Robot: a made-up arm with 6 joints.
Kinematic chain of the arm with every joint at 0, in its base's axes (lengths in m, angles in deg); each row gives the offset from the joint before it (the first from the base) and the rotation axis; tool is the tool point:
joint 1: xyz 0 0 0.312 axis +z
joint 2: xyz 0 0 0 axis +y
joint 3: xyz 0 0 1.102 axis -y
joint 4: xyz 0 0 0 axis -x
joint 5: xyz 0.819 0 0 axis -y
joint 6: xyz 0 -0.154 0 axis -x
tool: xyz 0 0 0
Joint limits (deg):
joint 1: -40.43..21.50
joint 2: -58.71..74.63
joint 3: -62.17..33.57
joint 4: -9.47..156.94
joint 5: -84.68..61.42
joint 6: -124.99..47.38
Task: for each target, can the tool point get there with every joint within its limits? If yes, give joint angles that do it. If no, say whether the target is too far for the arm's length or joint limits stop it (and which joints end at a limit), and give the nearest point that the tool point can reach.
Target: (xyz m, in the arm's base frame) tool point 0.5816 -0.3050 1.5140
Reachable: yes | joints -34.00 -8.86 -10.45 118.02 7.05 12.41
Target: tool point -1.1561 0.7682 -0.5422
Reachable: no: joint limits stop it (at a limit: joint 1, joint 2, joint 3, joint 4) | nearest point 0.4197 0.3176 -0.0005 | short by 1.726 m
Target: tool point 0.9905 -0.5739 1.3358
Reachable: yes | joints -35.46 16.55 6.60 134.08 50.09 5.71
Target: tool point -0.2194 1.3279 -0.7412
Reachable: no: joint limits stop it (at a limit: joint 1, joint 2, joint 4) | nearest point 0.5534 0.3703 -0.1063 | short by 1.385 m
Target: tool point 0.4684 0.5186 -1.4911
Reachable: no: joint limits stop it (at a limit: joint 1, joint 2) | nearest point 0.7882 0.4392 -0.2033 | short by 1.329 m
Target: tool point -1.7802 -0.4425 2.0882
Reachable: no: too far | nearest point -1.0949 -0.2721 1.6966 | short by 0.808 m
